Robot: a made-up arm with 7 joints. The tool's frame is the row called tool. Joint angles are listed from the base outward.
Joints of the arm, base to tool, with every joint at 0 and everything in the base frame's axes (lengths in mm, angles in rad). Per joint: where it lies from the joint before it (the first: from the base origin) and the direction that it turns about. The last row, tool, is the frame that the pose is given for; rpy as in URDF.
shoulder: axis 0 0 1 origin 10.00 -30.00 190.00
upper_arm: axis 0 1 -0.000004 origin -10.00 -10.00 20.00
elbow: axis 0 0 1 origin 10.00 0.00 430.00
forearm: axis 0 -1 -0.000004 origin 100.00 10.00 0.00
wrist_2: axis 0 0.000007 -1 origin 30.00 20.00 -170.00
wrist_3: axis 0 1 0.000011 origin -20.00 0.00 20.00
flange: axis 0 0.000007 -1 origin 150.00 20.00 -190.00
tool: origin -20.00 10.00 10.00 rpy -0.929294 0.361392 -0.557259
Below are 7 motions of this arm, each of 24 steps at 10 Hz.
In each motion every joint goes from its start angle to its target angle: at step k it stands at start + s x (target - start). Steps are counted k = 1, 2, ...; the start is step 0. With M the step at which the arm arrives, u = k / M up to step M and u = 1 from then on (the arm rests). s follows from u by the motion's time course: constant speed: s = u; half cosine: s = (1 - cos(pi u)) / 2; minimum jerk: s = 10 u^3 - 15 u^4 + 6 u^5.
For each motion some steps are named. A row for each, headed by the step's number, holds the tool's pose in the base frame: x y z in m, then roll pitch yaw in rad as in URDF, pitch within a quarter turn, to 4 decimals.
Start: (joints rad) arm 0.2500 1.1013 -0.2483 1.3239 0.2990 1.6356 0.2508
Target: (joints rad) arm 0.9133 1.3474 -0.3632 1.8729 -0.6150 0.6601 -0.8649
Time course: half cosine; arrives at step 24
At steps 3, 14, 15, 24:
3: 0.3353 0.0811 -0.0205 -2.4479 0.6885 -1.8800
14: 0.4846 0.1718 -0.1000 -1.6967 0.8543 0.1180
15: 0.4965 0.1984 -0.1022 -1.6600 0.8413 0.3182
24: 0.5051 0.3657 -0.1022 -1.6123 0.8163 1.2462

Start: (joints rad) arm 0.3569 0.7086 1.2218 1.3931 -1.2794 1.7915 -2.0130
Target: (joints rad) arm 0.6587 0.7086 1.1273 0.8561 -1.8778 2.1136 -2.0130
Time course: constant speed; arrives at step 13
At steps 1, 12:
1: 0.3434 0.3626 0.2750 -0.0313 0.8841 -2.3881
12: 0.3000 0.4091 0.2874 0.8681 0.6817 -1.1338

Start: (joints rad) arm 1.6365 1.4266 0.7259 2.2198 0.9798 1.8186 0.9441
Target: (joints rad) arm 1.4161 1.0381 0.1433 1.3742 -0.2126 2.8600 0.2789
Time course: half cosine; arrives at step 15
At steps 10, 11, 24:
10: -0.0846 0.2463 0.1760 2.8236 0.4636 -0.7494
11: -0.0430 0.2368 0.2029 2.7646 0.3558 -0.7182
24: 0.0262 0.2279 0.2672 2.6369 0.1258 -0.6846

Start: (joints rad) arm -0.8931 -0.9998 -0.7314 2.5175 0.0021 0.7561 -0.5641
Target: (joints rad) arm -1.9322 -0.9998 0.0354 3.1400 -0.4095 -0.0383 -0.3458
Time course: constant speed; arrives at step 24
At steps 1, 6, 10, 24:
1: -0.4120 0.2409 0.8429 1.4509 -0.6580 2.2913
6: -0.2906 0.4098 0.8346 1.6645 -0.4183 1.8699
10: -0.1615 0.5102 0.8062 1.7801 -0.1934 1.6092
24: 0.3217 0.5531 0.6022 2.0446 0.6604 1.0103

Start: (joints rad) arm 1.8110 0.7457 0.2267 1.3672 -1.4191 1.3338 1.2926
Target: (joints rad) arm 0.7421 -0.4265 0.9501 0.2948 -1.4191 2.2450 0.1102
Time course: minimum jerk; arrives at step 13
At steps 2, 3, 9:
2: -0.0732 0.5001 0.1566 -1.6570 -0.5546 1.1552
3: -0.0426 0.4851 0.1857 -1.7328 -0.5310 1.1736
9: 0.1556 0.0936 0.5139 -2.9340 -0.1993 0.9693

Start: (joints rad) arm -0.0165 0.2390 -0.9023 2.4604 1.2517 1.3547 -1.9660
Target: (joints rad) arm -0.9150 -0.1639 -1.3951 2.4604 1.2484 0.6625 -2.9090
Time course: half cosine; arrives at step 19
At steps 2, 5, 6, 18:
2: 0.4918 -0.2106 0.7897 -1.8747 -0.6376 1.1212
5: 0.4094 -0.2948 0.8349 -2.1062 -0.5744 1.0315
6: 0.3618 -0.3276 0.8553 -2.2091 -0.5398 0.9728
18: -0.2639 -0.1998 0.9748 -3.0796 -0.2884 -0.3010

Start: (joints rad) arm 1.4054 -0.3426 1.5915 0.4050 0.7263 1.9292 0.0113
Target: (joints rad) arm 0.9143 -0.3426 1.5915 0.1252 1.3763 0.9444 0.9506
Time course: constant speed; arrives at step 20
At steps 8, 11, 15, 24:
8: -0.1953 -0.2196 0.2702 -2.1763 0.7429 0.2174
11: -0.2230 -0.1771 0.2559 -2.0119 0.6379 0.0677
15: -0.2399 -0.1097 0.2420 -1.8093 0.5061 -0.1867
24: -0.2235 -0.0222 0.2347 -1.5598 0.3765 -0.5697

